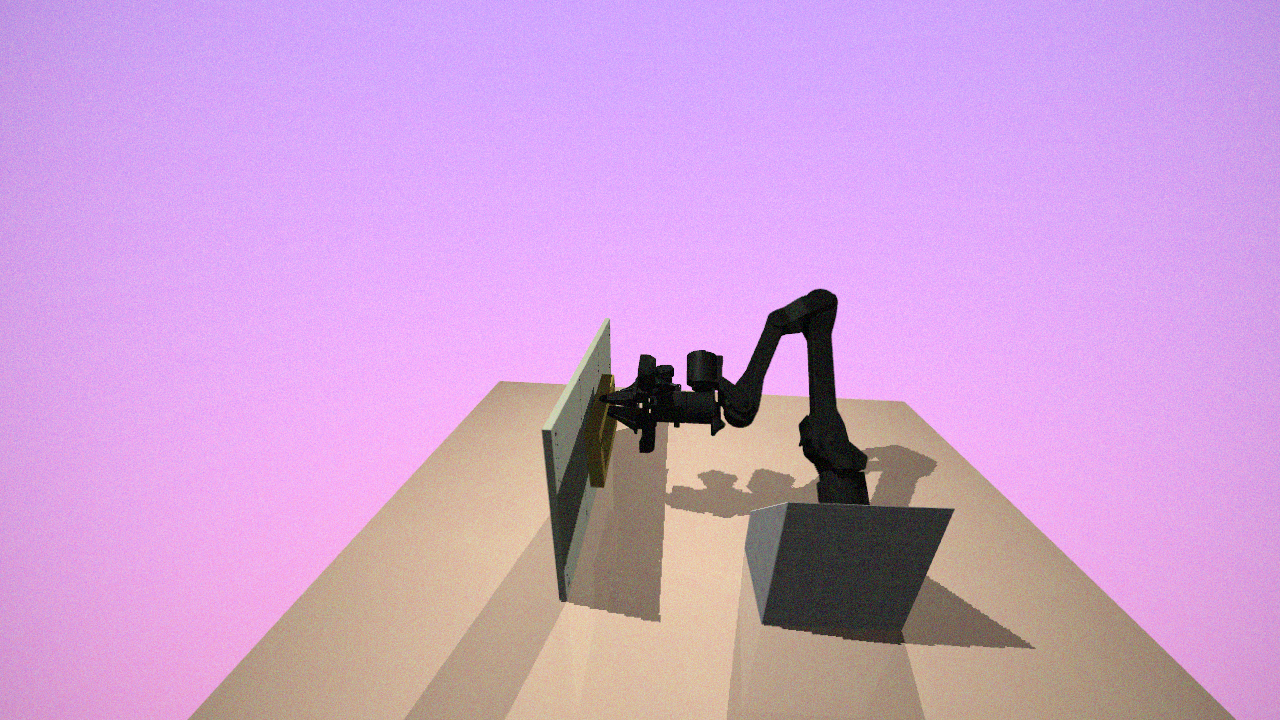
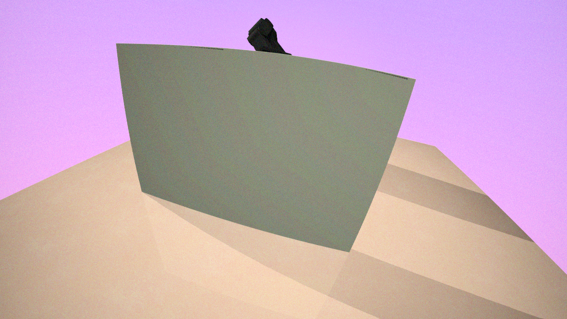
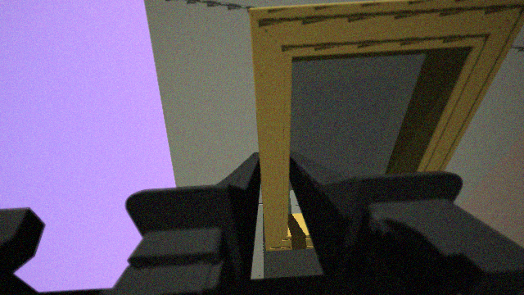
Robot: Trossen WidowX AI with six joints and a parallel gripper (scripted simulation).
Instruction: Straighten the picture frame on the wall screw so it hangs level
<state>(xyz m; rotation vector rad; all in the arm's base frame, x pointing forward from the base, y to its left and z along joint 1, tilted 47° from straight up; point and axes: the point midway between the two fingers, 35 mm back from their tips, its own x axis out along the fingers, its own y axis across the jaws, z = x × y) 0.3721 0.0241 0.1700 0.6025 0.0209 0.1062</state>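
My gripper tip is now 60 mm above the yellow picture frame and 10 mm short of it. Also, from my gripper tip: wall panel: 70 mm below, 20 mm ahead, 10 mm to the right.
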